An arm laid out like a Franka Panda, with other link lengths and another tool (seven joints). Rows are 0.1 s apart.
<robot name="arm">
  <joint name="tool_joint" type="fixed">
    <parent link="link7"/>
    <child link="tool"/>
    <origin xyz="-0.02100 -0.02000 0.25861" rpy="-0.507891 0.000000 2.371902"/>
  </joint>
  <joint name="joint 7" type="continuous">
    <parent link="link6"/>
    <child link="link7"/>
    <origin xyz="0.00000 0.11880 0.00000" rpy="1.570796 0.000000 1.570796"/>
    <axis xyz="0 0 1"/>
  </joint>
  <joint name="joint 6" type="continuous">
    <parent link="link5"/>
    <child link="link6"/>
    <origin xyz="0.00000 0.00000 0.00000" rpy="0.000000 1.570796 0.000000"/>
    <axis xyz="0 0 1"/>
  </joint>
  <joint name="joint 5" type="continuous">
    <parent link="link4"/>
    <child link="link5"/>
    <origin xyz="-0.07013 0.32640 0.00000" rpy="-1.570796 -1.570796 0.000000"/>
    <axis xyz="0 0 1"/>
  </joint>
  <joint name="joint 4" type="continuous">
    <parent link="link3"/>
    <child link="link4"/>
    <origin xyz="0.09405 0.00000 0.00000" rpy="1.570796 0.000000 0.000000"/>
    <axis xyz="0 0 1"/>
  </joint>
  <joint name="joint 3" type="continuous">
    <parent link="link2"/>
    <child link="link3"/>
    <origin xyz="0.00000 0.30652 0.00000" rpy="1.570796 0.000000 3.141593"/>
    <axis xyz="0 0 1"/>
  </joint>
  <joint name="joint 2" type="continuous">
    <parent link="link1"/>
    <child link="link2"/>
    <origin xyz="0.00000 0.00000 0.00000" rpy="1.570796 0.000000 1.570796"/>
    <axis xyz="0 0 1"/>
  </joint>
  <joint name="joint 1" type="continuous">
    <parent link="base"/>
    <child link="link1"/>
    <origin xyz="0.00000 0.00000 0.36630" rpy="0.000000 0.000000 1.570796"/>
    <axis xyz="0 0 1"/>
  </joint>
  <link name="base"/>
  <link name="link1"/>
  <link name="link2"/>
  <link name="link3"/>
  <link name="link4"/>
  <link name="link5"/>
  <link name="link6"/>
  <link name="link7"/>
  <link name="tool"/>
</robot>
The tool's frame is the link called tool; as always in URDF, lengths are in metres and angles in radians. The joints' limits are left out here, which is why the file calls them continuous.
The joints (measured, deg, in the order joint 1, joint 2, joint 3, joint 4, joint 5, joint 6, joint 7), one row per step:
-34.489, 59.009, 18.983, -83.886, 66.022, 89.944, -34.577
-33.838, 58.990, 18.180, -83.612, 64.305, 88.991, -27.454
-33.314, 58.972, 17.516, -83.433, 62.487, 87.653, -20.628
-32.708, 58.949, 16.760, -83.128, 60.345, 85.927, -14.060
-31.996, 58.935, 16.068, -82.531, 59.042, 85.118, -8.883
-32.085, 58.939, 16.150, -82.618, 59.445, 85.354, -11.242
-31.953, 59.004, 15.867, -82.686, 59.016, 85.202, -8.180
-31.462, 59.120, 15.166, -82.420, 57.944, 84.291, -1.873
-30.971, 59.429, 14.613, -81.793, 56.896, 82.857, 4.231
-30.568, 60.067, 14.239, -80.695, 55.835, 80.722, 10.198
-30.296, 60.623, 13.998, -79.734, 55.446, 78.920, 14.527
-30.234, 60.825, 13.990, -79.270, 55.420, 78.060, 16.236
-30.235, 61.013, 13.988, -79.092, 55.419, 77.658, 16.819
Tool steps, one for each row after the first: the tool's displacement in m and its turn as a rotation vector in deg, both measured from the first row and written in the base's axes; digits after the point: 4 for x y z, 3 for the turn. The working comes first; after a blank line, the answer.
Tool pose at each row, in the base's axes (x y z in m, rotation vector in deg; the steps are taken from these numbers as rounded here):
0.6203, 0.0490, 0.1831, -31.991, 80.378, 134.396
0.6149, 0.0508, 0.1796, -25.666, 84.225, 139.985
0.6078, 0.0533, 0.1769, -19.299, 87.811, 145.433
0.5987, 0.0560, 0.1742, -13.169, 91.777, 150.627
0.5959, 0.0576, 0.1718, 7.798, -94.434, -151.998
0.5966, 0.0571, 0.1722, -10.642, 94.169, 152.229
0.5952, 0.0569, 0.1692, 6.395, -94.417, -151.549
0.5916, 0.0575, 0.1653, -1.465, -93.102, -147.220
0.5878, 0.0593, 0.1634, -8.248, -91.181, -142.851
0.5831, 0.0617, 0.1632, -14.029, -88.533, -138.456
0.5807, 0.0636, 0.1649, -17.985, -86.235, -135.504
0.5803, 0.0645, 0.1673, -19.325, -85.142, -134.503
0.5796, 0.0648, 0.1676, -19.821, -84.550, -134.164

-0.0054, 0.0018, -0.0035, -0.501, 7.274, 2.098
-0.0125, 0.0043, -0.0062, -0.945, 14.325, 4.388
-0.0216, 0.0070, -0.0089, -1.796, 21.157, 7.048
-0.0244, 0.0086, -0.0113, -2.946, 26.305, 8.406
-0.0237, 0.0081, -0.0109, -2.732, 23.934, 8.042
-0.0251, 0.0079, -0.0139, -3.019, 27.303, 8.304
-0.0287, 0.0085, -0.0178, -3.784, 33.979, 9.357
-0.0325, 0.0103, -0.0197, -4.358, 40.265, 10.768
-0.0372, 0.0127, -0.0199, -4.669, 46.255, 12.700
-0.0396, 0.0146, -0.0182, -4.571, 50.497, 14.121
-0.0400, 0.0155, -0.0158, -4.371, 52.027, 14.760
-0.0407, 0.0158, -0.0155, -4.184, 52.630, 15.086

